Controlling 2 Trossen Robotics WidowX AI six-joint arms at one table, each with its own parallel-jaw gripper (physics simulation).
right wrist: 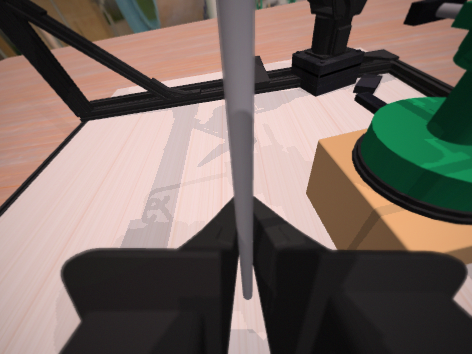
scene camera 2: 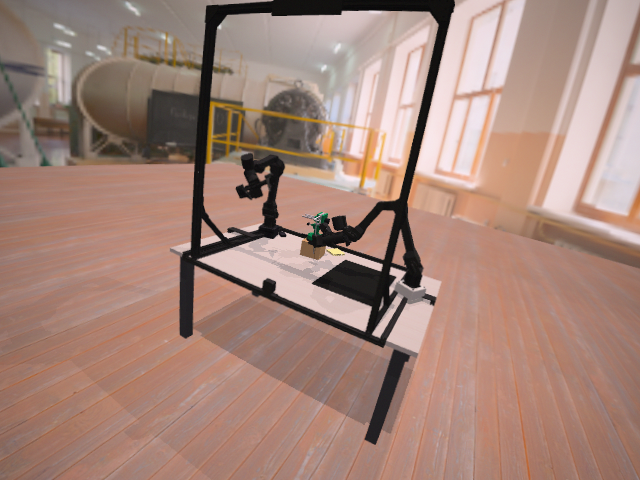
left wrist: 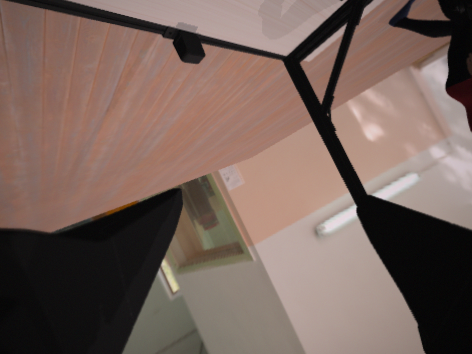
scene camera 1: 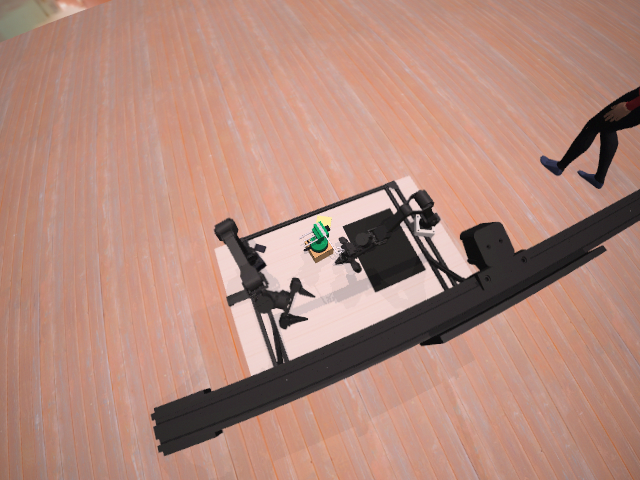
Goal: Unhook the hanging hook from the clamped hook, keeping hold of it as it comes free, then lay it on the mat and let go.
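Places are measured from the left arm's base along level axes (x up, y right, z ahead), in metres.
Pixels of known places: left gripper, fingertip midpoint: (scene camera 2: pixel 261 195) (left wrist: pixel 268 199) (scene camera 1: pixel 311 308); right gripper, fingertip midpoint: (right wrist: pixel 243 202) (scene camera 2: pixel 308 243) (scene camera 1: pixel 335 263); left arm's base at its link origin: (right wrist: pixel 326 52) (scene camera 2: pixel 269 226) (scene camera 1: pixel 251 260); right arm's base at its link origin: (scene camera 2: pixel 411 284) (scene camera 1: pixel 425 224).
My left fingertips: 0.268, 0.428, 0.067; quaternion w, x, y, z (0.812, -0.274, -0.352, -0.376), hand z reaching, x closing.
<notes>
Ahead of a thing's pixels: the offset from my left fingertips to its top centre, as dx, dy, dz. Level surfaces: height alone.
The hanging hook @[-0.084, -0.113, +0.272] (scene camera 1: pixel 338 250) (right wrist: pixel 240 130) is a thin grey metal piece; its straight shank runs down between my right fingertips in the right wrist view. My right gripper (scene camera 1: pixel 338 260) (right wrist: pixel 243 202) is shut on that shank, beside the green clamp stand (scene camera 1: pixel 318 243) (right wrist: pixel 415 145). The clamped hook's silver rods show small at the stand's upper part; whether the two hooks touch is too small to tell. The black mat @[dx -0.323] (scene camera 1: pixel 398 273) (scene camera 2: pixel 343 281) lies right of the stand, partly under my right arm. My left gripper (scene camera 1: pixel 310 307) (left wrist: pixel 268 199) is open and empty, away from the hooks.
The stand rests on a tan block @[-0.243, -0.263, +0.247] (scene camera 1: pixel 321 254) (scene camera 2: pixel 312 250) (right wrist: pixel 332 200). A yellow note @[-0.316, -0.368, +0.367] (scene camera 1: pixel 324 221) (scene camera 2: pixel 335 251) lies behind it. Black frame rails and uprights border the white table. A person stands at the right in scene camera 1.
</notes>
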